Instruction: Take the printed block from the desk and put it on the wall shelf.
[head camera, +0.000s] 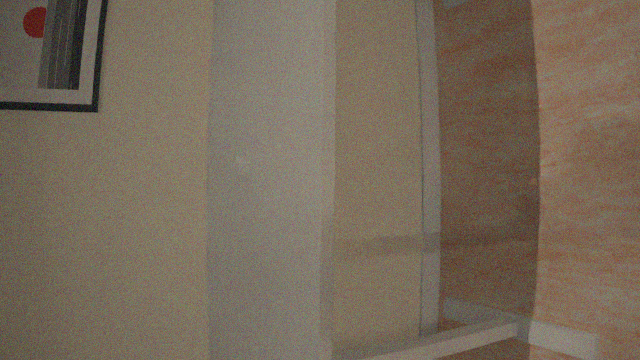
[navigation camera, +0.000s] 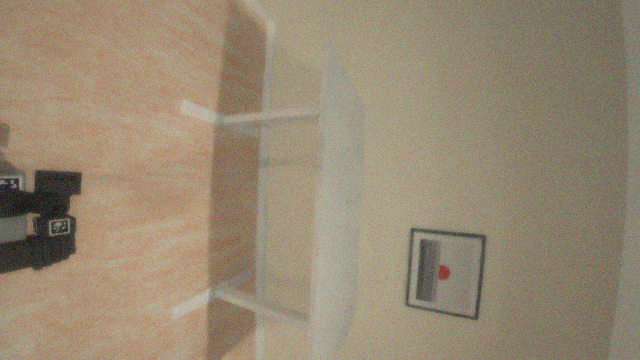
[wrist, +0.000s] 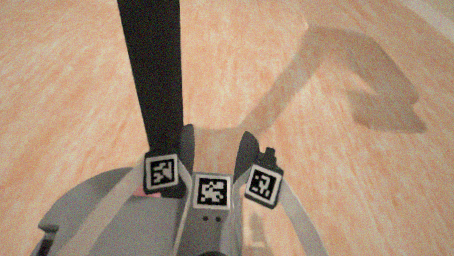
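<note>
A pale table, possibly the desk (head camera: 272, 200) (navigation camera: 337, 200), appears turned sideways in the head and navigation views, with its top standing as an upright band and its legs toward the floor. I cannot make out the printed block on it. The wall shelf does not show in these views. My gripper (wrist: 216, 146) is open in the wrist view, with its two dark fingertips apart and floor visible between them. No block shows between the fingers.
A framed picture with a red disc (head camera: 62, 97) (navigation camera: 445, 274) hangs on the beige wall (head camera: 125, 225) (navigation camera: 540, 150) beyond the table. The orange-streaked floor (head camera: 590, 200) (navigation camera: 135, 125) (wrist: 75, 100) carries the arm's shadow in the wrist view. Dark robot parts (navigation camera: 55, 200) show at the navigation view's left.
</note>
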